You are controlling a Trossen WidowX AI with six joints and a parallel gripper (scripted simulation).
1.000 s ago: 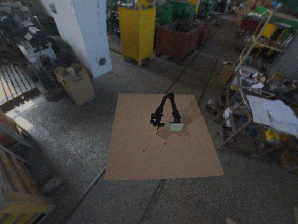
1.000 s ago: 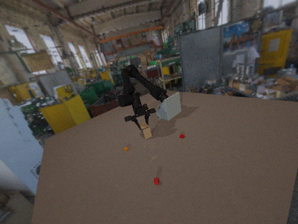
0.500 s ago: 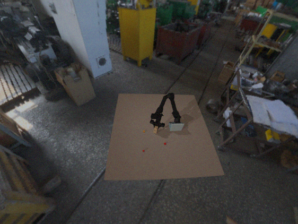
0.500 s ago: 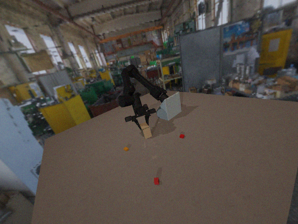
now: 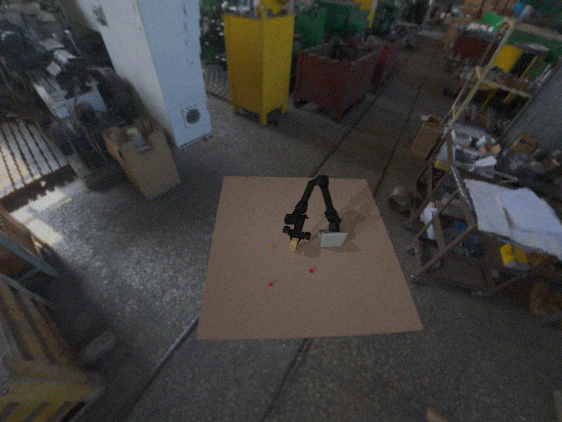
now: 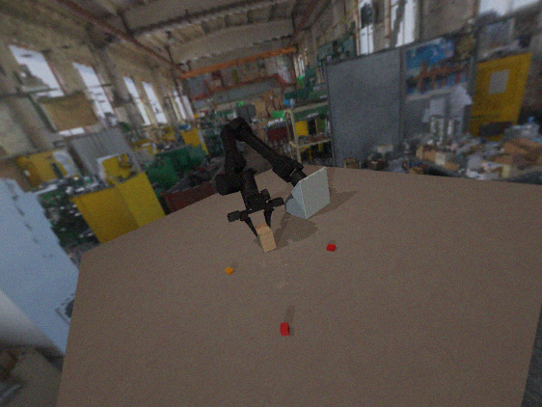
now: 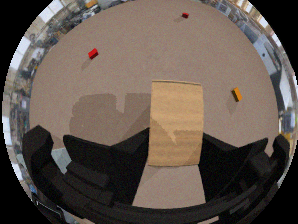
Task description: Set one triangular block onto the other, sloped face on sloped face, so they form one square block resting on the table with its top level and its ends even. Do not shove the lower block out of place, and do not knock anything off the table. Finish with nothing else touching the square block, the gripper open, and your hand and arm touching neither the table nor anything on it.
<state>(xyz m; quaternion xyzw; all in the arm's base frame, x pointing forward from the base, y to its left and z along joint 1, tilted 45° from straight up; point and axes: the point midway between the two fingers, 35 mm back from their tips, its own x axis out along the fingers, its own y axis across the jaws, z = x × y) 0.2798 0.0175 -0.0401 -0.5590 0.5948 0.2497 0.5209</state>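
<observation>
My gripper tip is 10 mm to the left of the tan wooden block and 10 mm below it. The rest, counted from my gripper tip: orange piece 150 mm ahead, 10 mm to the left, 40 mm below.
</observation>
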